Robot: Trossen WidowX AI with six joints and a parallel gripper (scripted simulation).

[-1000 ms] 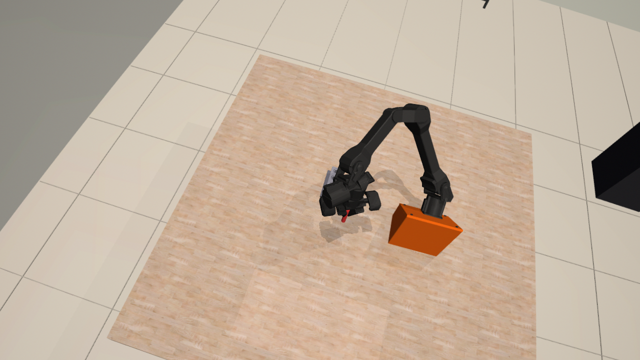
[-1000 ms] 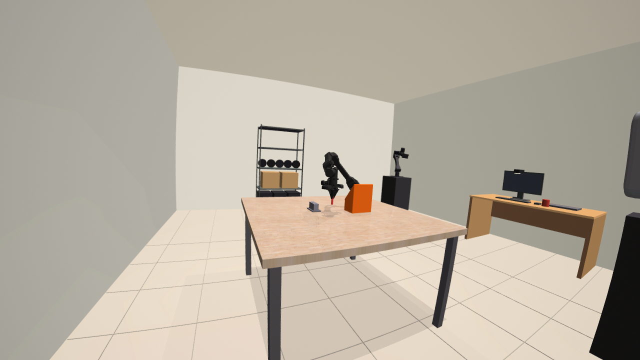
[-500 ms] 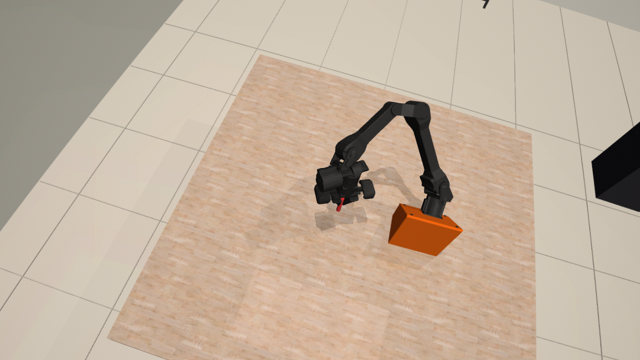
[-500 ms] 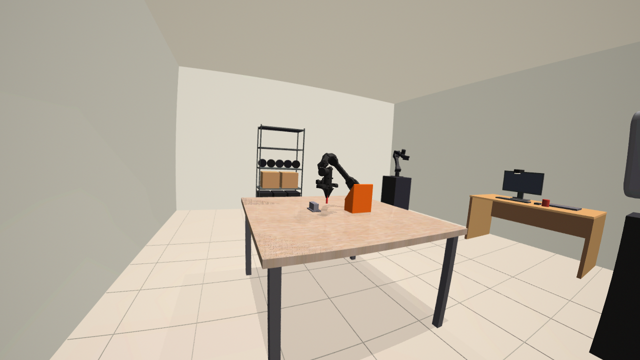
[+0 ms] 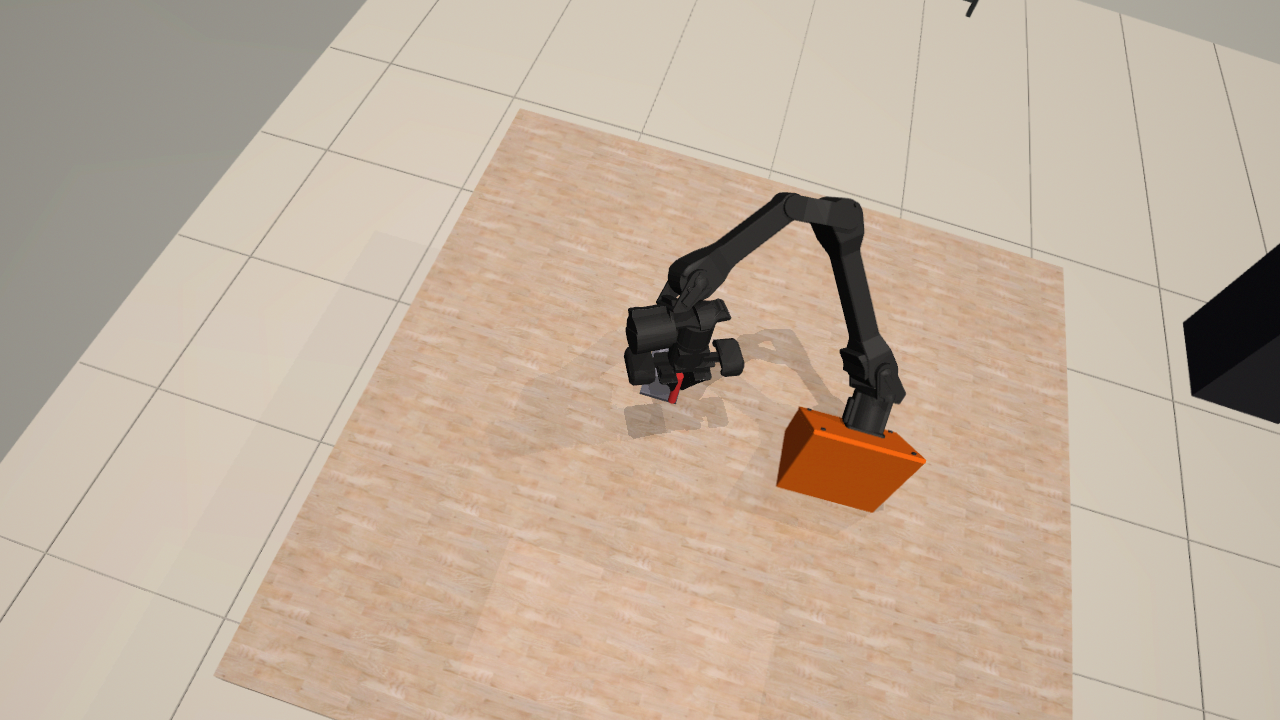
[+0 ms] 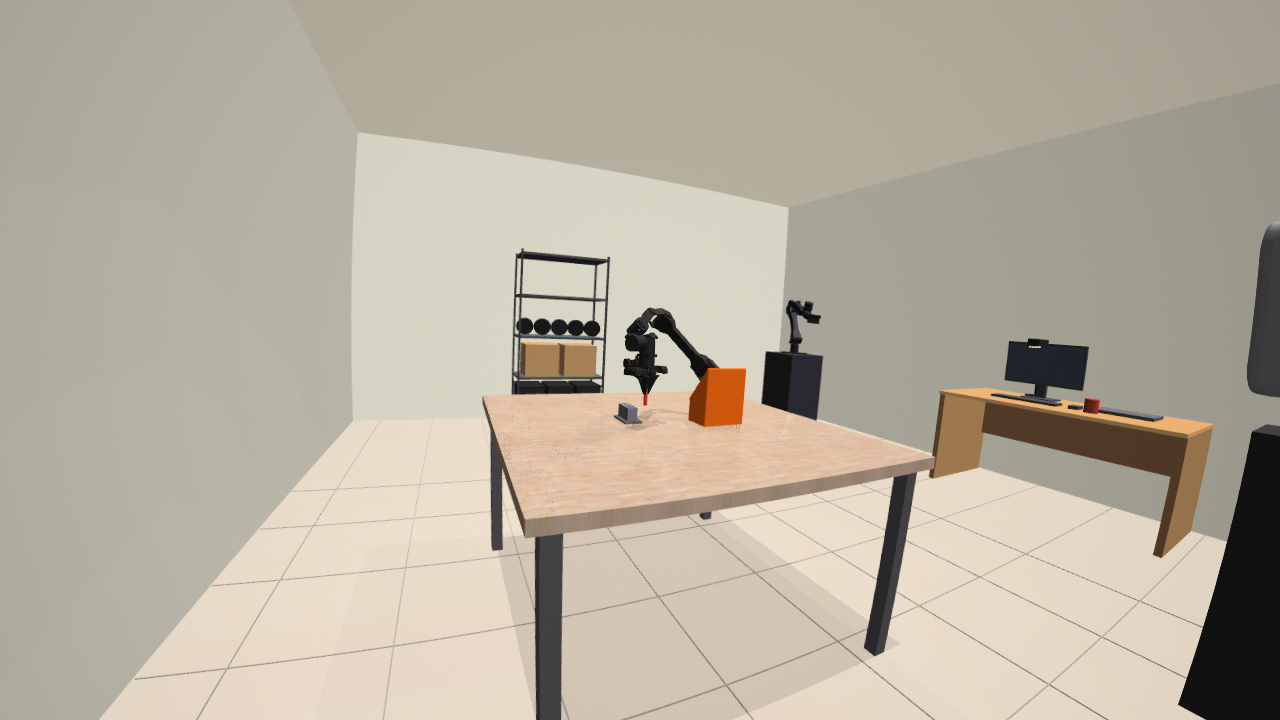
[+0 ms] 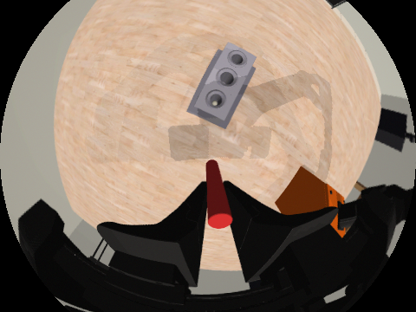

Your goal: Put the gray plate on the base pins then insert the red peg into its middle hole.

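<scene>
Now: the gray plate 30 mm ahead of my gripper tip, 100 mm to the right of it and 70 mm below it. The rest, counted from my gripper tip: red peg right at my gripper tip.
</scene>
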